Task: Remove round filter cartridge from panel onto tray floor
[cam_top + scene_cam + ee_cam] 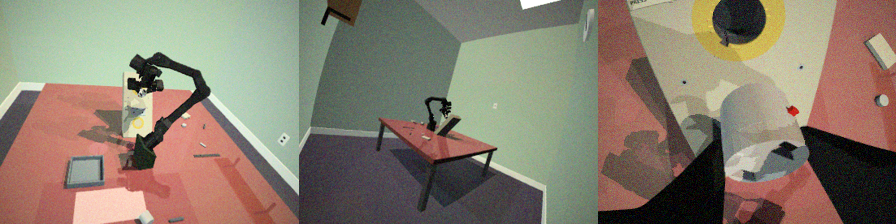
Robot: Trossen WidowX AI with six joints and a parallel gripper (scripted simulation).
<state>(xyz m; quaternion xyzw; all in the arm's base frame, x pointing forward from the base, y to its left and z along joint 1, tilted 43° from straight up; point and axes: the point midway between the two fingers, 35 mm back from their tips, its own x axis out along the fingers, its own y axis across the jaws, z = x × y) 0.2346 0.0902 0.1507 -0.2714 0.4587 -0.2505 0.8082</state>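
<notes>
My gripper tip is 25 cm past the grey tray, 32 cm to the right of it and 26 cm above it. Also, from my gripper tip: round grey filter cartridge right at my gripper tip; then tan service panel 7 cm ahead, 1 cm to the right, 11 cm below.
</notes>
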